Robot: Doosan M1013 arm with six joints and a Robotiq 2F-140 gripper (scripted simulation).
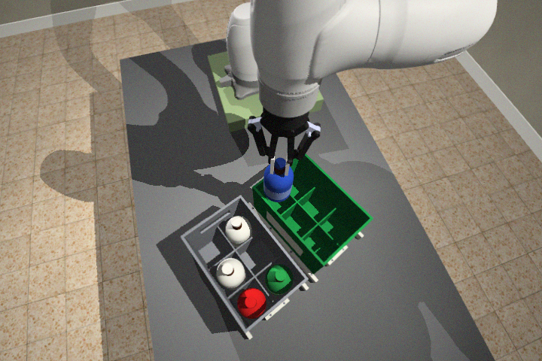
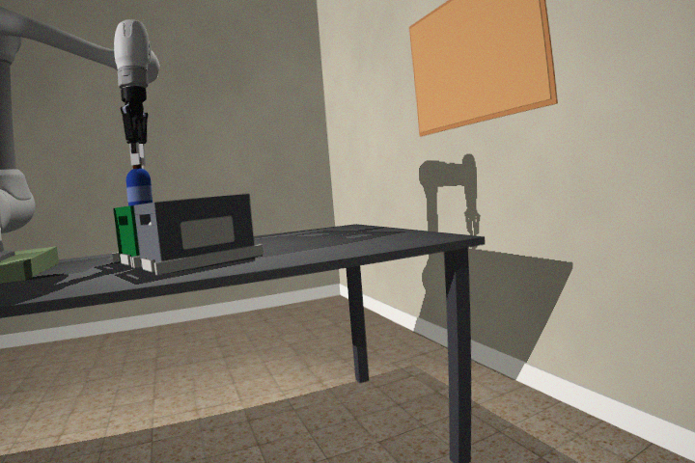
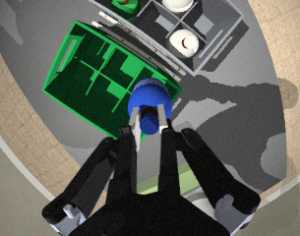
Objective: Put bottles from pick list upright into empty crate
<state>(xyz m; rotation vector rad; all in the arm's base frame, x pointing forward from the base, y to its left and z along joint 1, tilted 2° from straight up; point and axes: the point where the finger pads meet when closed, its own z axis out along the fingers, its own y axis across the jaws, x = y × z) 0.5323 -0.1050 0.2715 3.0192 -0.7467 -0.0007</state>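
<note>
My hand is 8 cm above the blue bottle. Round my hand: green bottle (24 cm below, 20 cm ahead, 7 cm to the right); grey crate (24 cm below, 14 cm to the right, 13 cm ahead); green crate (24 cm below, 7 cm to the left, 6 cm ahead).
</note>
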